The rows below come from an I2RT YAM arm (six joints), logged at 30 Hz.
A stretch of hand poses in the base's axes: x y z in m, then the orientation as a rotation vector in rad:
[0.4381 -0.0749 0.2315 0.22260 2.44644 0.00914]
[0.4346 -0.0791 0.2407 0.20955 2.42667 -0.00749]
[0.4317 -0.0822 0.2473 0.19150 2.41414 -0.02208]
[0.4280 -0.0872 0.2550 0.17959 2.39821 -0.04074]
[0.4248 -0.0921 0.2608 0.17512 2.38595 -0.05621]
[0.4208 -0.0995 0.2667 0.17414 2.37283 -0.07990]
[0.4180 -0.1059 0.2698 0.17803 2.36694 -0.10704]
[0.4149 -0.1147 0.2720 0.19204 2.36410 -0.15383]
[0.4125 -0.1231 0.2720 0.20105 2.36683 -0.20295]
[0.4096 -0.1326 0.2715 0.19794 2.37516 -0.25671]
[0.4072 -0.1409 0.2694 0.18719 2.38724 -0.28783]
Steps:
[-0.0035 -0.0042 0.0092 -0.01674 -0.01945 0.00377]
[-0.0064 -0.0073 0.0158 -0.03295 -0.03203 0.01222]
[-0.0101 -0.0123 0.0235 -0.05082 -0.04716 0.01497]
[-0.0133 -0.0172 0.0293 -0.06420 -0.05834 0.01339]
[-0.0173 -0.0246 0.0352 -0.08277 -0.06937 0.00703]
[-0.0201 -0.0310 0.0383 -0.10201 -0.07242 -0.00334]
[-0.0232 -0.0398 0.0405 -0.13258 -0.06942 -0.02608]
[-0.0256 -0.0482 0.0405 -0.16557 -0.06020 -0.04532]
[-0.0285 -0.0577 0.0400 -0.20443 -0.04482 -0.05642]
[-0.0309 -0.0660 0.0379 -0.22838 -0.02890 -0.05570]

